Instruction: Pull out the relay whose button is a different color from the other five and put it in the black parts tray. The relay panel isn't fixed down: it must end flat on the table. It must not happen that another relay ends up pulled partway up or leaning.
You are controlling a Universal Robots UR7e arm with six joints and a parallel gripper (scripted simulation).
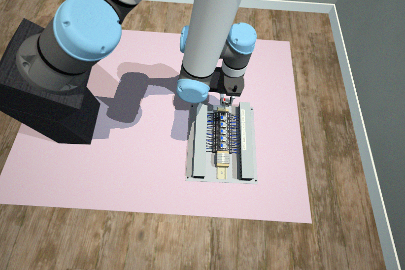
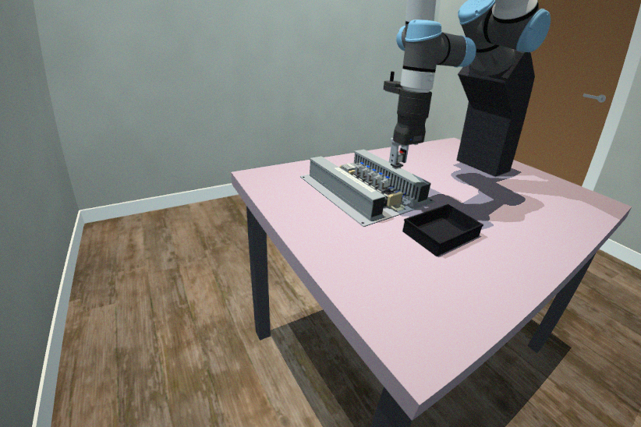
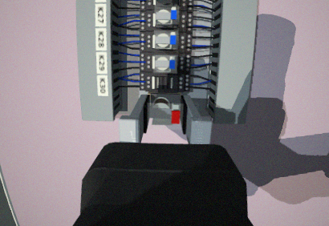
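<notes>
My gripper is now 5 cm past the black parts tray, 16 cm to the right of it and 13 cm above it. Also, from my hand: red-button relay (1 cm below); then grey relay panel (2 cm ahead, 11 cm to the right, 11 cm below).
</notes>
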